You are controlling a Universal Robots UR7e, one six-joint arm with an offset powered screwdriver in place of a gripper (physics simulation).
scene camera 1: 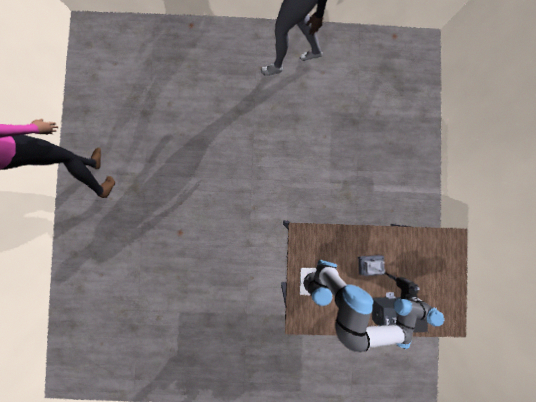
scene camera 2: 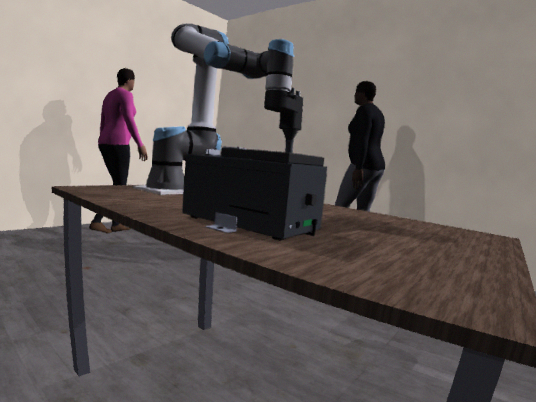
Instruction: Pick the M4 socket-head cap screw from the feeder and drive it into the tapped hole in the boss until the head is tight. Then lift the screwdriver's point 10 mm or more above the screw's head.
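Note:
The screwdriver (scene camera 1: 386, 273) (scene camera 2: 289, 146) reaches to the right edge of the grey block-like fixture (scene camera 1: 372, 265) in the scene camera 1 view. In the scene camera 2 view its shaft points straight down behind the feeder's top, which hides the point. The dark box-shaped feeder (scene camera 1: 384, 312) (scene camera 2: 235, 190) stands on the table, partly under the arm in the scene camera 1 view. The fixture does not show in the scene camera 2 view. The screw, the boss and its tapped hole are too small or hidden to make out. I cannot tell whether the bit holds a screw.
The arm (scene camera 1: 355, 320) (scene camera 2: 205, 95) rises from a white base plate (scene camera 1: 305, 286) (scene camera 2: 155, 189) on the wooden table (scene camera 1: 310, 240) (scene camera 2: 430, 260). A small metal bracket (scene camera 2: 225, 221) is at the feeder's near side. One person (scene camera 1: 30, 150) (scene camera 2: 117, 120) and another (scene camera 1: 290, 30) (scene camera 2: 367, 135) stand away from the table.

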